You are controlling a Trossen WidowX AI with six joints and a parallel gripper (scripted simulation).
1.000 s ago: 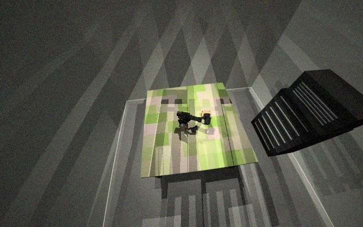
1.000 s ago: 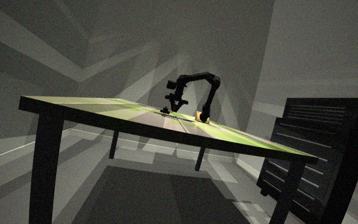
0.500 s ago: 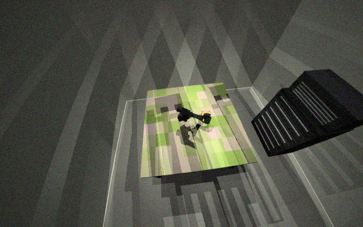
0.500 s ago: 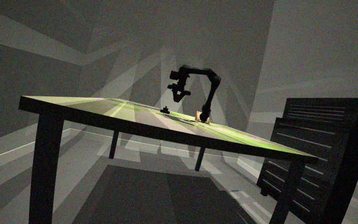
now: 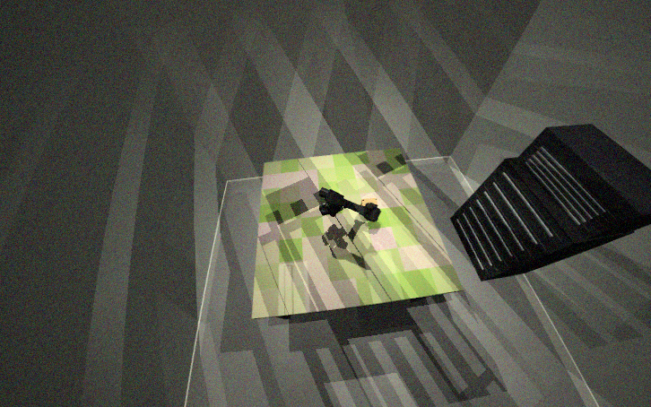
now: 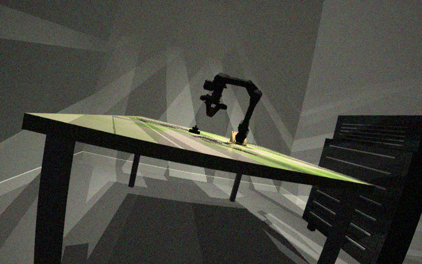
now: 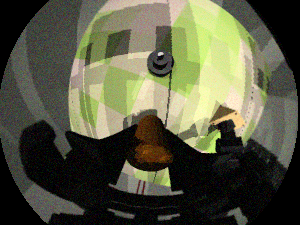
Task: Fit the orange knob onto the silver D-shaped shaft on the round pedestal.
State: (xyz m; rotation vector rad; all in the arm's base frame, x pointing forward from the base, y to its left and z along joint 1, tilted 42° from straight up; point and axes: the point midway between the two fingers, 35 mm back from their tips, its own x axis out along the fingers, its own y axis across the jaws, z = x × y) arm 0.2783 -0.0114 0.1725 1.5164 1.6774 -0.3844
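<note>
My gripper tip is now 3 cm below the orange knob. Also, from my gripper tip: round dark pedestal 14 cm to the right, 12 cm below, 6 cm ahead.
</note>
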